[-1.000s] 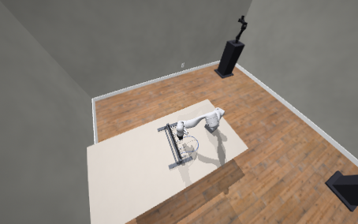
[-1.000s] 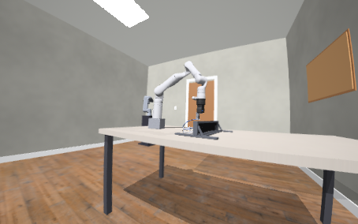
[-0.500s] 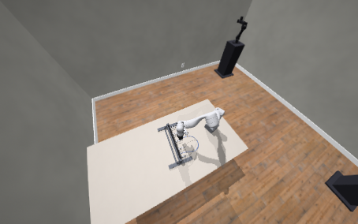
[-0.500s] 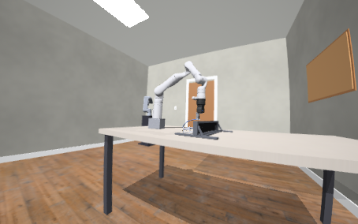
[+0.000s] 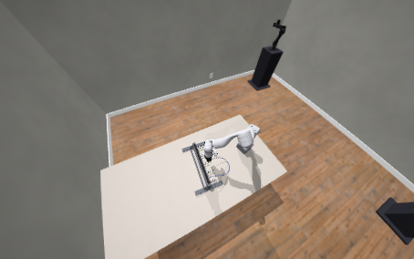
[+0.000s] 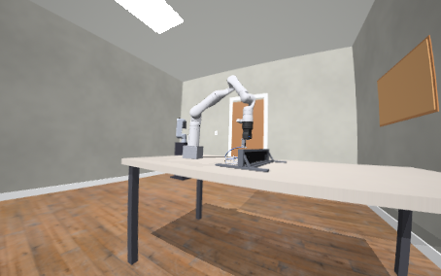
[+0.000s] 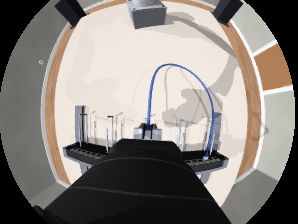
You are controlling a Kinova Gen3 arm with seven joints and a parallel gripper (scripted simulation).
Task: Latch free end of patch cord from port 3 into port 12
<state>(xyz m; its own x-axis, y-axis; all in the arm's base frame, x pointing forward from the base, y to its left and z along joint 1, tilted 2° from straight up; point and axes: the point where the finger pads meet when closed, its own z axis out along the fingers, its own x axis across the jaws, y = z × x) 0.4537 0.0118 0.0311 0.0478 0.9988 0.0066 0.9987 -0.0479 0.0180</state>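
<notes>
Right now my hand is 1 cm short of the plug and 1 cm above it.
</notes>
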